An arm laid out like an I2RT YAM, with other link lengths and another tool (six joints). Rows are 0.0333 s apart.
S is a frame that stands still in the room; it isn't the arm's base.
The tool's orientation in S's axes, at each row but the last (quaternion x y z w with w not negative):
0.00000 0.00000 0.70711 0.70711
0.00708 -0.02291 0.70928 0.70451
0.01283 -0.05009 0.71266 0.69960
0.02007 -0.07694 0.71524 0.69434
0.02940 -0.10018 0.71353 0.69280
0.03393 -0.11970 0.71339 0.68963
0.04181 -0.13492 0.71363 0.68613
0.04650 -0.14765 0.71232 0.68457
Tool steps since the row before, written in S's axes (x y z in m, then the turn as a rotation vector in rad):
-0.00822 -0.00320 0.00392 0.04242 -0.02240 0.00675
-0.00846 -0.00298 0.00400 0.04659 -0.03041 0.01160
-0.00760 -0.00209 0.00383 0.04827 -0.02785 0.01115
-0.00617 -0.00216 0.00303 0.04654 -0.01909 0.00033
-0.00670 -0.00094 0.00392 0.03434 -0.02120 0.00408
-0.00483 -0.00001 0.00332 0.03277 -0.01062 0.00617
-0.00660 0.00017 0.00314 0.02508 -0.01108 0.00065
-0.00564 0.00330 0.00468 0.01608 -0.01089 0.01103
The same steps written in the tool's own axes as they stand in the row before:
-0.00320 0.00822 0.00392 -0.02240 -0.04242 0.00675
-0.00275 0.00839 0.00431 -0.03023 -0.04665 0.01184
-0.00158 0.00742 0.00439 -0.02775 -0.04834 0.01108
-0.00151 0.00595 0.00377 -0.02049 -0.04594 -0.00068
0.00004 0.00628 0.00466 -0.02141 -0.03415 0.00456
0.00092 0.00438 0.00378 -0.01057 -0.03306 0.00447
0.00130 0.00611 0.00380 -0.01194 -0.02469 0.00025
0.00476 0.00483 0.00432 -0.00845 -0.01731 0.01130

